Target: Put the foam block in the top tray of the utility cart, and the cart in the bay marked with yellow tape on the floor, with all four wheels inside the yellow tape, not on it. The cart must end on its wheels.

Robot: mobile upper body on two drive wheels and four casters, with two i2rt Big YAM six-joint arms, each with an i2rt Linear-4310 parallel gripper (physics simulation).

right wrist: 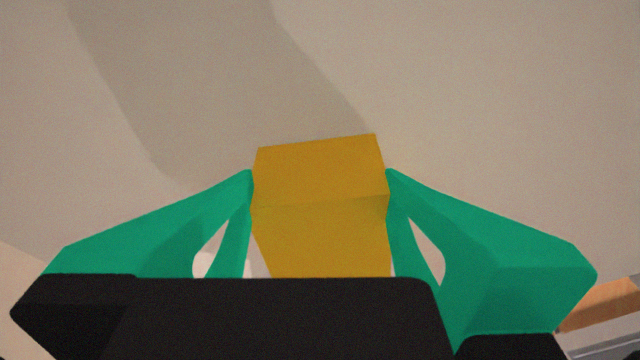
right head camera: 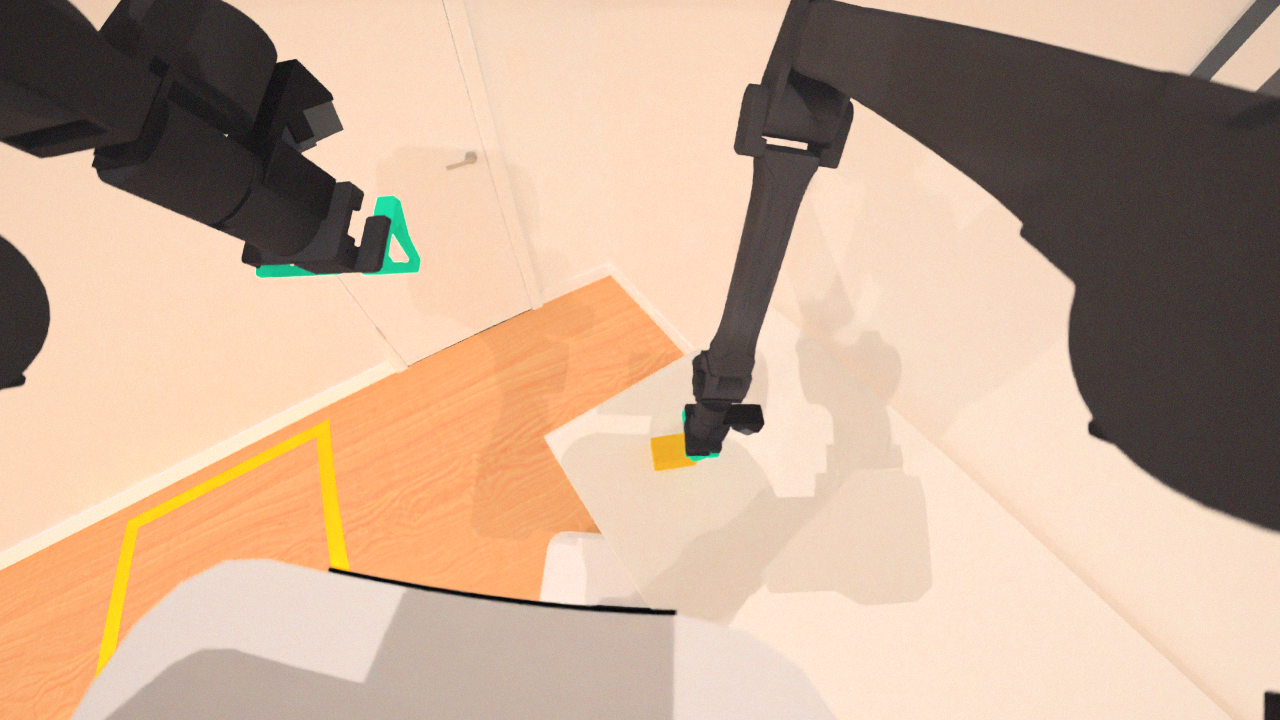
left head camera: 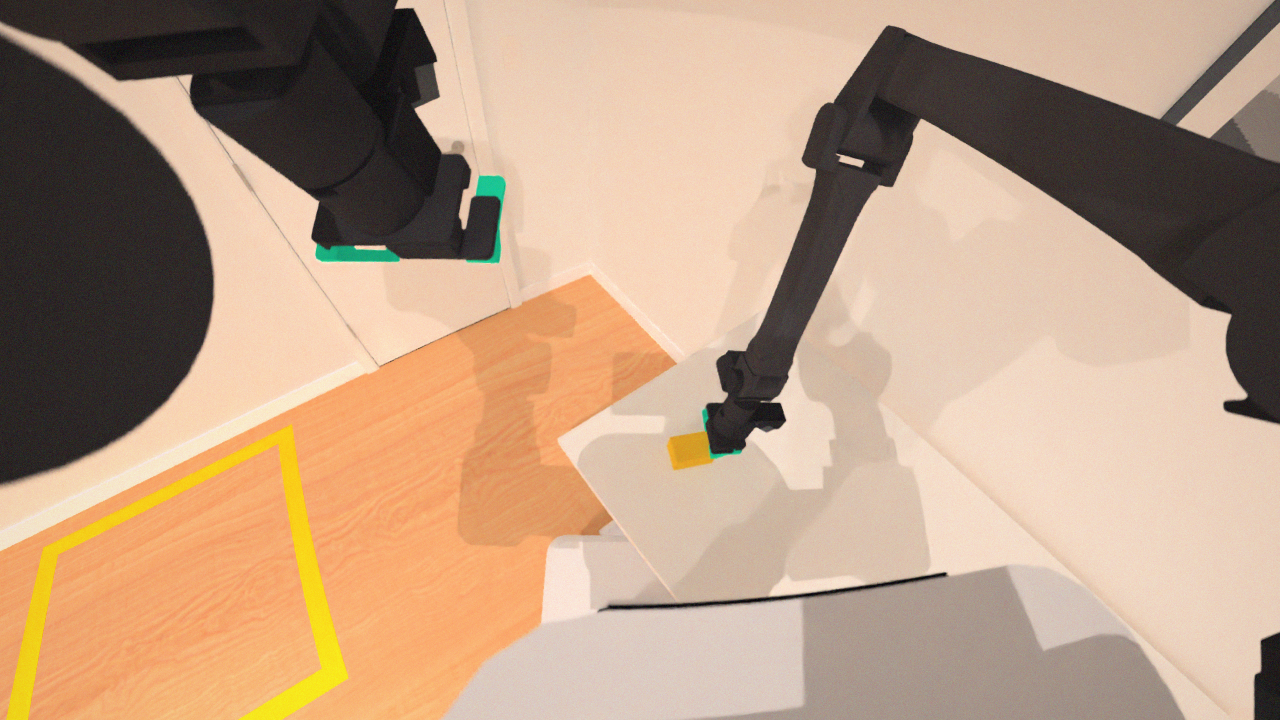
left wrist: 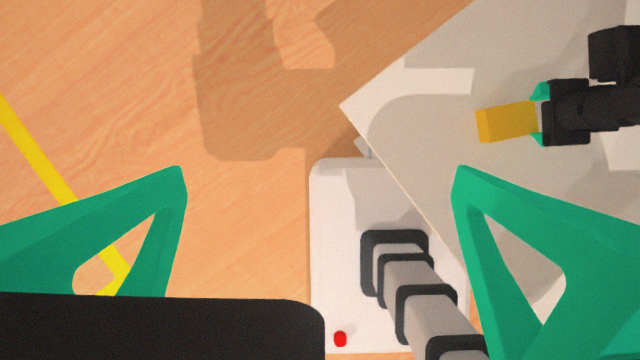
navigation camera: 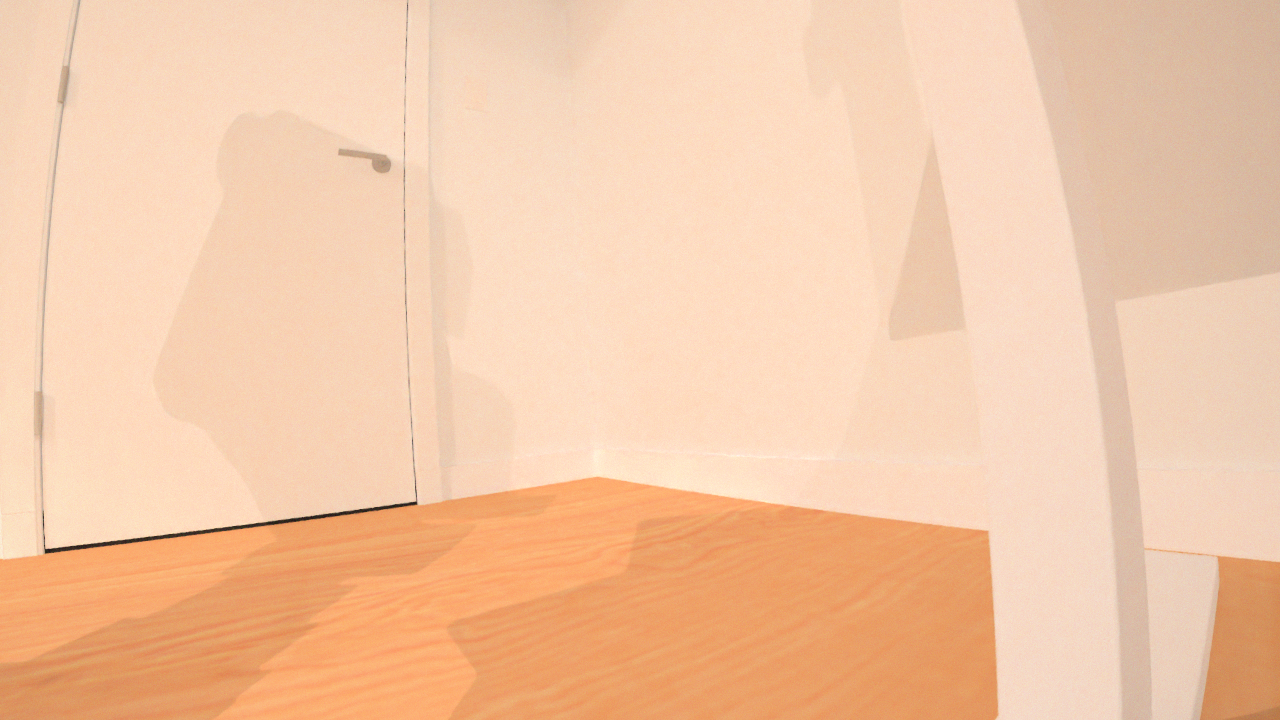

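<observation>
The yellow-orange foam block is on the white table. My right gripper is shut on the block, with its green fingertips against two opposite sides. Whether the block touches the table is hard to tell. My left gripper is open and empty, high above the floor left of the table. The yellow tape bay is on the floor at the left. The utility cart does not show.
A white base with a stepped grey column stands beside the table's near edge. A door and walls meet the wooden floor. A curved white upright stands at the right of the navigation view.
</observation>
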